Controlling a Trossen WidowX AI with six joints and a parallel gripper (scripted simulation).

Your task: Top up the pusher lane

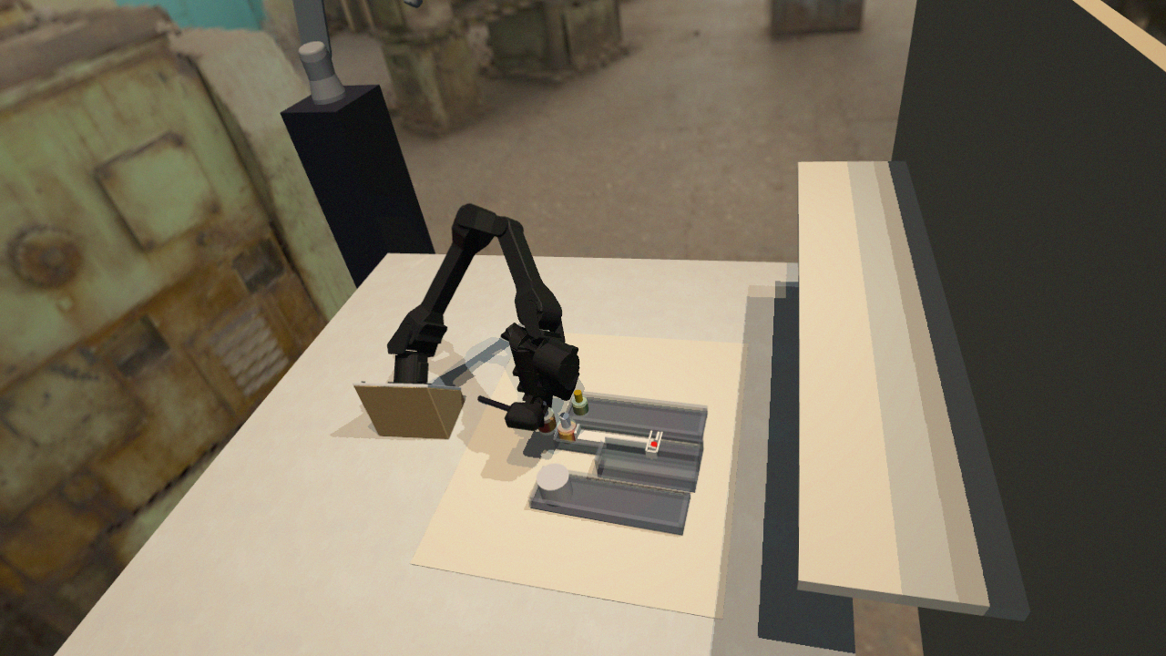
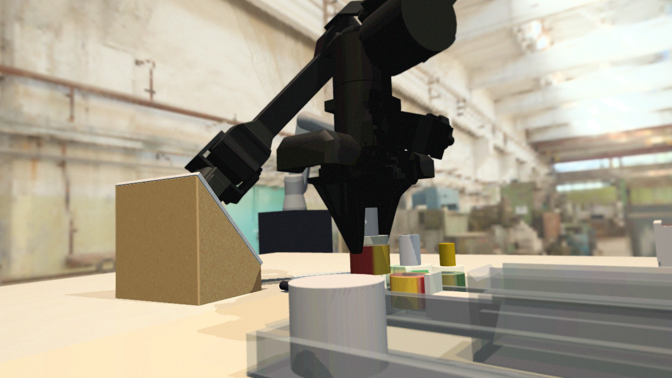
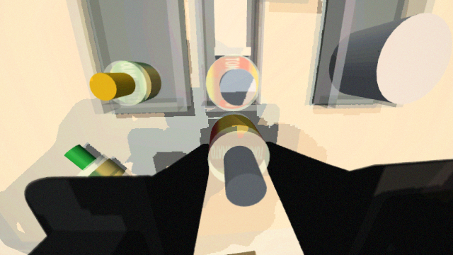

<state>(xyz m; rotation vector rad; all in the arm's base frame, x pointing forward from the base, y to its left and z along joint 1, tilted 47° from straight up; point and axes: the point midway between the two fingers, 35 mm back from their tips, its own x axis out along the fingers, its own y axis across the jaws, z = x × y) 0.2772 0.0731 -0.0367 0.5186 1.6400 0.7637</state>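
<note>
The wide grey cylinder lies 7 cm ahead of my gripper tip, 12 cm to the right of it and 3 cm below it. The rest, counted from my gripper tip: dark rod: 13 cm behind, 5 cm to the left, 5 cm below; then pusher plate: 15 cm ahead, 2 cm to the right, 1 cm below; then sprung lane: 19 cm ahead, 1 cm to the right, 4 cm below.
</note>
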